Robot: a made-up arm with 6 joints.
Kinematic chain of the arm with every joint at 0, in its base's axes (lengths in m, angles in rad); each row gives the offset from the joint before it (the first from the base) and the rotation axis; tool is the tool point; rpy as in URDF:
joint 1: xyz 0 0 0.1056 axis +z
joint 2: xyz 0 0 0 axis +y
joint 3: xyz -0.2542 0 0.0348 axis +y
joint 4: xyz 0.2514 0 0.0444 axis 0.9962 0 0.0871
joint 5: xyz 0 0 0 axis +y
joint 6: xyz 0.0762 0 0.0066 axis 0.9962 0 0.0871
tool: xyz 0 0 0 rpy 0 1.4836 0
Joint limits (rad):
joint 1: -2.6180..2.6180
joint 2: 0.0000..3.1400
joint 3: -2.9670..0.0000
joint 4: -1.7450..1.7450
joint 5: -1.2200..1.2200
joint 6: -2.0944..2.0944
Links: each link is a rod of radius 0.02 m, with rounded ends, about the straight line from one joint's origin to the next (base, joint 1, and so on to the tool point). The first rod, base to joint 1, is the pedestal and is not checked.
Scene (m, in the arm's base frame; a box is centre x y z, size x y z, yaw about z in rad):
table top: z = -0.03
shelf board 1: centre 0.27 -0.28 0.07 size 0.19 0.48 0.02 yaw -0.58
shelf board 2: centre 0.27 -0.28 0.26 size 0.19 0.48 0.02 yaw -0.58
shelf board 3: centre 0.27 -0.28 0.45 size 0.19 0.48 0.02 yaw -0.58
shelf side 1: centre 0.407 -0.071 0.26 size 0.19 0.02 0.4 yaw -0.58
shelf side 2: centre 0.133 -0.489 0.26 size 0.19 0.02 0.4 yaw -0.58
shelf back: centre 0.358 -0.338 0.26 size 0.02 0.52 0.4 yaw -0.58
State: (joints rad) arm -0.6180 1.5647 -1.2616 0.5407 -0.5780 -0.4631
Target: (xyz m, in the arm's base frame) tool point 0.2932 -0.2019 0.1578
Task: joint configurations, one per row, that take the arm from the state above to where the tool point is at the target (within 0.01 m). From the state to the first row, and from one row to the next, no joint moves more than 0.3 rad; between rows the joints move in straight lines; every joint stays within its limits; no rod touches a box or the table.
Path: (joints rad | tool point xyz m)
1: -0.6244 1.3437 -1.0743 0.5556 -0.5880 -0.4631 | 0.2303 -0.1935 0.3609
2: -0.6309 1.1227 -0.8869 0.5705 -0.5981 -0.4631 | 0.1833 -0.1627 0.3607
3: -0.6373 0.9016 -0.6996 0.5854 -0.6081 -0.4631 | 0.1394 -0.1332 0.3486
4: -0.5779 1.0556 -0.5022 0.5870 -0.5580 -0.4631 | 0.1682 -0.1364 0.2505
5: -0.5185 1.2096 -0.3048 0.5886 -0.5078 -0.4631 | 0.1646 -0.1176 0.1578
6: -0.5283 1.4037 -0.5105 0.5770 -0.5084 -0.4631 | 0.2083 -0.1450 0.1674
7: -0.5381 1.5978 -0.7162 0.5655 -0.5090 -0.4631 | 0.2517 -0.1735 0.1673
8: -0.5480 1.7919 -0.9219 0.5539 -0.5096 -0.4631 | 0.2932 -0.2019 0.1578

